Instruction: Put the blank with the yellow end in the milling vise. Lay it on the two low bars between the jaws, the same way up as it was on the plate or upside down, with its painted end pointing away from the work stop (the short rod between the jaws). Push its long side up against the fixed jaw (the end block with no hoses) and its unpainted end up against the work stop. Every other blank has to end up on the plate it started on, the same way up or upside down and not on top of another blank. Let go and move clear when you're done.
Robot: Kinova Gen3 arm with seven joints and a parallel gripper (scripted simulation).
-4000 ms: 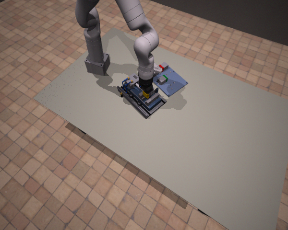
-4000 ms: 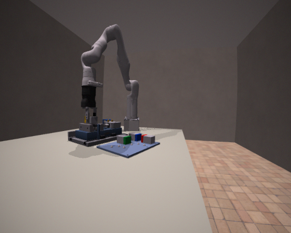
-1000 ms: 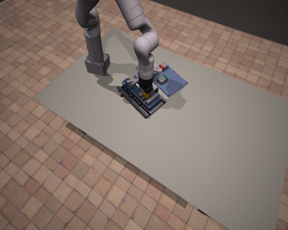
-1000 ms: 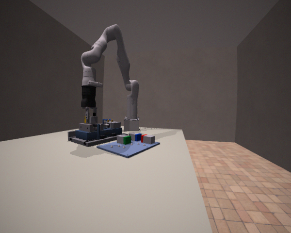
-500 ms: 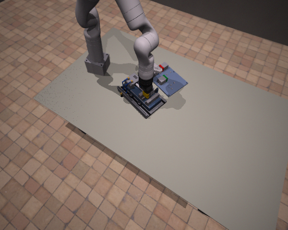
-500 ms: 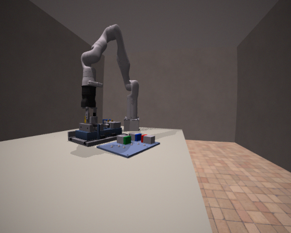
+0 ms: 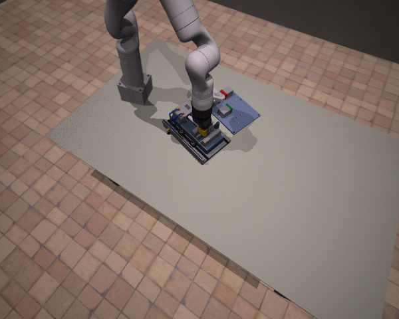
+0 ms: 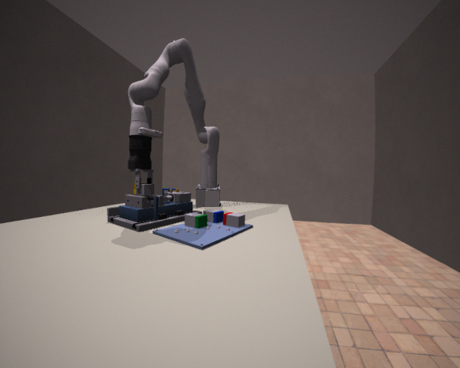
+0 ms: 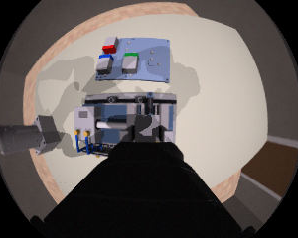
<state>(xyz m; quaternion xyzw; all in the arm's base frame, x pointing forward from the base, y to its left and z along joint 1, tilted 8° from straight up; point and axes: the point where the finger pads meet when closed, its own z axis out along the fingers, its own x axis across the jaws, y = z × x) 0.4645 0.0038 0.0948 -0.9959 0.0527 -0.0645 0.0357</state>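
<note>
The yellow-ended blank is 2 cm below my hand. From my hand the other things lie so: green-ended blank: 3 cm behind, 20 cm to the left, 11 cm below; fixed jaw: 4 cm ahead, 6 cm below; milling vise: 6 cm behind, 1 cm to the left, 10 cm below.
</note>
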